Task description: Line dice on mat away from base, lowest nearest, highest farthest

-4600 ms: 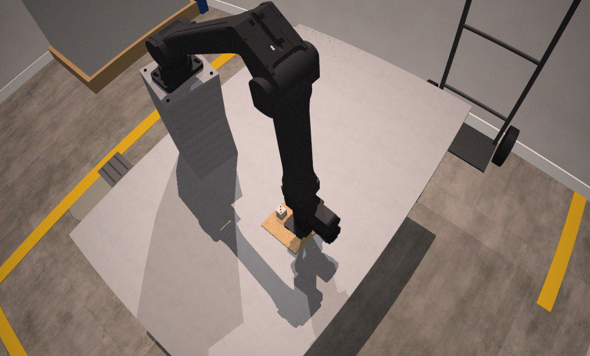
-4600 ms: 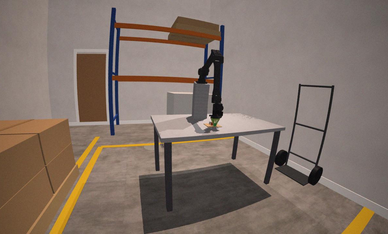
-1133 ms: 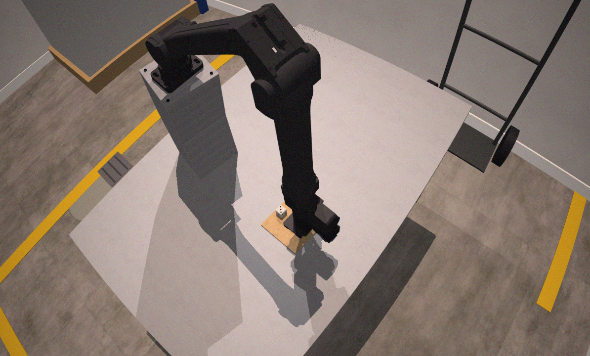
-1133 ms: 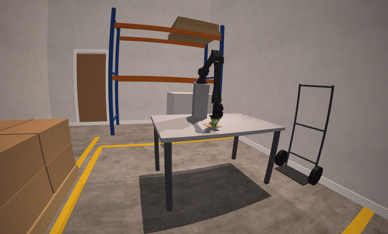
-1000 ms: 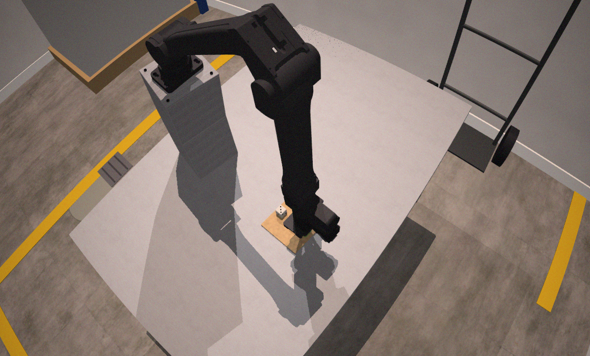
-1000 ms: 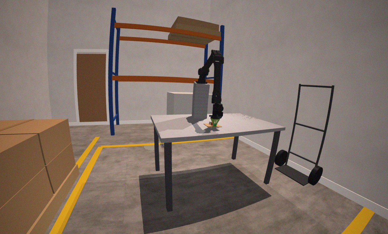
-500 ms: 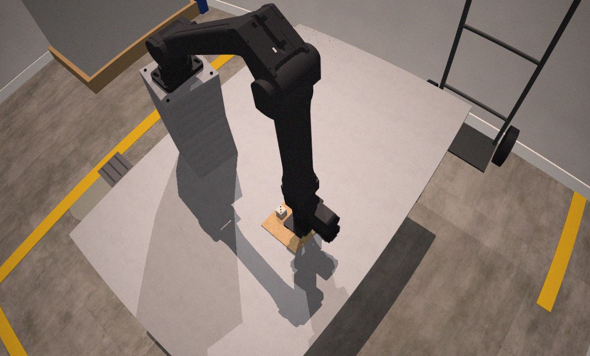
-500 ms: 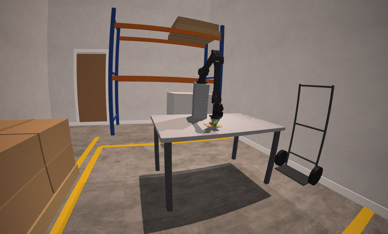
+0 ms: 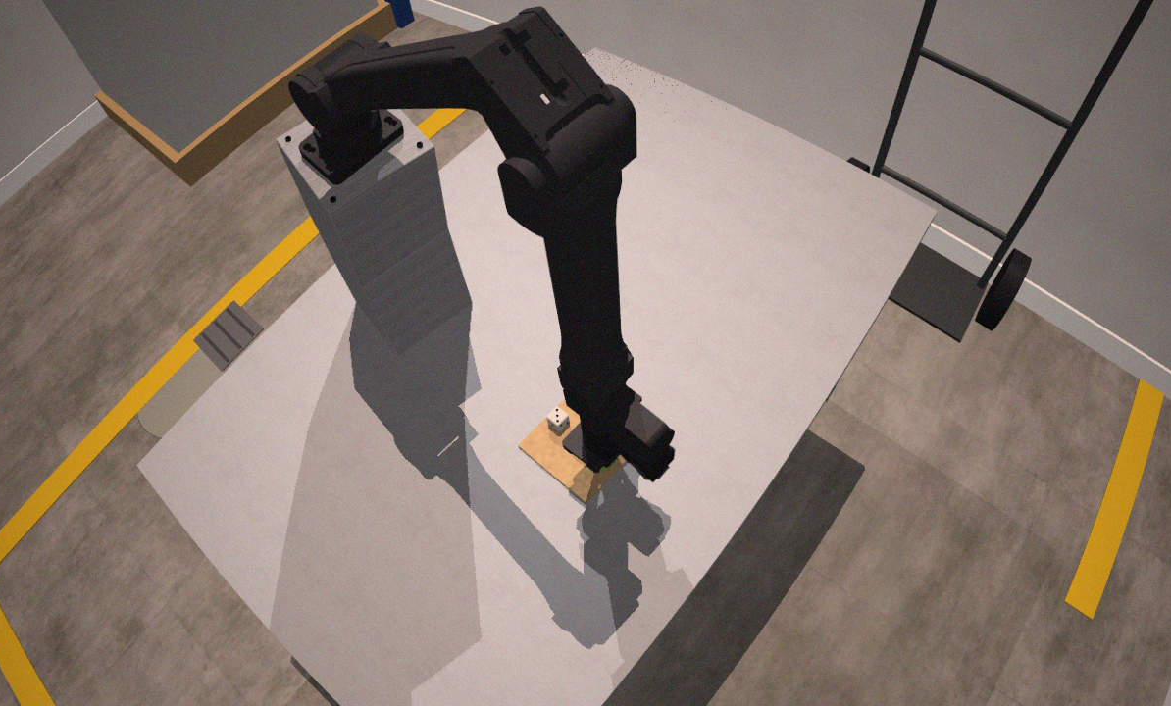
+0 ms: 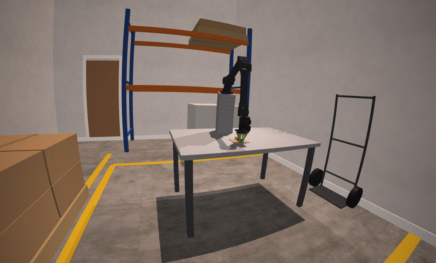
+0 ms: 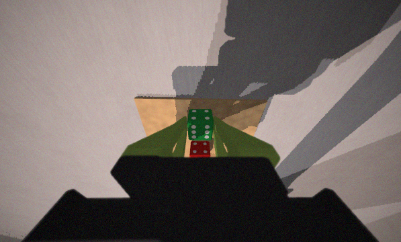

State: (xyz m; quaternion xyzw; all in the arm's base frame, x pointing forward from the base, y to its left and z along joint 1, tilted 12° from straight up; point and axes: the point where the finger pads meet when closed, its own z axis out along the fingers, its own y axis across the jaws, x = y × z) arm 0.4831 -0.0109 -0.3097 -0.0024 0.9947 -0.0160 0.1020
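Now: the green die right at my hand. Round my hand: red die 5 cm behind; then tan mat 5 cm behind, 1 cm below; then white die 9 cm behind.
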